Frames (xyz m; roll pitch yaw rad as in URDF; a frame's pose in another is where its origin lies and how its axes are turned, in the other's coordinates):
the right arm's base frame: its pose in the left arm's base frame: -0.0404 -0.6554 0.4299 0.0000 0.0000 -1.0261
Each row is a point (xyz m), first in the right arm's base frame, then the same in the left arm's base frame.
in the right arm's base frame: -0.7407 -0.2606 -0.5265
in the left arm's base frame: -0.6471 -0.1569 -0.0966
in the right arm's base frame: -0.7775 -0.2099 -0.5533
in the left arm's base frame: -0.6228 -0.0992 -0.1234
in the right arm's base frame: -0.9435 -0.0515 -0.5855
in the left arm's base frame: -0.5733 0.1249 -0.1556
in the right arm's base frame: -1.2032 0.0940 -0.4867
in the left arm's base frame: -0.5835 0.4224 -0.0568
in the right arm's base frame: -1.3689 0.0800 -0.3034
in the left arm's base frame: -0.6813 0.5569 0.1265
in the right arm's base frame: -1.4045 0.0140 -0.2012
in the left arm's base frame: -0.7562 0.5531 0.2287
